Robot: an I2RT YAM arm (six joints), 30 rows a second.
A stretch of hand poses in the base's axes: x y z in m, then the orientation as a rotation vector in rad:
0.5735 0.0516 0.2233 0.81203 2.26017 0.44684
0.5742 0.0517 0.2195 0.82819 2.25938 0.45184
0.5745 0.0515 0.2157 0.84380 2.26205 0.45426
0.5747 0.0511 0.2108 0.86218 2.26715 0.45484
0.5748 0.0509 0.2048 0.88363 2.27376 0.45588
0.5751 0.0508 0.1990 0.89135 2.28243 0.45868
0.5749 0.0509 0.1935 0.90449 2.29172 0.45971
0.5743 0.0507 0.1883 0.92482 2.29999 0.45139
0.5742 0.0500 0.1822 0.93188 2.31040 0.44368
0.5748 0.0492 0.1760 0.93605 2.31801 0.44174
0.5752 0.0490 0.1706 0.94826 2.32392 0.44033
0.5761 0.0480 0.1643 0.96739 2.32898 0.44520
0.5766 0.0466 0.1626 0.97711 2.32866 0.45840
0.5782 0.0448 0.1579 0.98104 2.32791 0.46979
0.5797 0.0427 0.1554 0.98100 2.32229 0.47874
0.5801 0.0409 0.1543 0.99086 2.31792 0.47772
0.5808 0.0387 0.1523 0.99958 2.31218 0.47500
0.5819 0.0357 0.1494 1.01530 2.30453 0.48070
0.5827 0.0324 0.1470 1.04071 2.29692 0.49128
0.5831 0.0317 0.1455 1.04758 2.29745 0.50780
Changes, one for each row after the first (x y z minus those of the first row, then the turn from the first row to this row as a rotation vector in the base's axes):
0.0007 0.0001 -0.0038 0.00907 0.00455 -0.00891
0.0010 -0.0001 -0.0076 0.01643 0.01235 -0.01691
0.0012 -0.0005 -0.0125 0.02367 0.02359 -0.02621
0.0013 -0.0007 -0.0185 0.03244 0.03733 -0.03662
0.0016 -0.0008 -0.0243 0.03787 0.04760 -0.03731
0.0014 -0.0007 -0.0298 0.04399 0.06066 -0.04154
0.0008 -0.0009 -0.0350 0.04596 0.07663 -0.05312
0.0007 -0.0016 -0.0411 0.04397 0.08941 -0.05567
0.0013 -0.0024 -0.0473 0.04478 0.09794 -0.05587
0.0017 -0.0026 -0.0527 0.04859 0.10800 -0.06134
0.0026 -0.0036 -0.0590 0.05911 0.11929 -0.06941
0.0031 -0.0050 -0.0607 0.07161 0.12131 -0.07153
0.0047 -0.0068 -0.0654 0.08081 0.12094 -0.07089
0.0062 -0.0089 -0.0679 0.08652 0.11504 -0.07044
0.0066 -0.0107 -0.0690 0.08887 0.11519 -0.07819
0.0073 -0.0129 -0.0710 0.08953 0.11390 -0.08628
0.0084 -0.0159 -0.0739 0.09835 0.11288 -0.09680
0.0092 -0.0192 -0.0763 0.11399 0.11545 -0.11153
0.0096 -0.0199 -0.0778 0.12791 0.11709 -0.11057

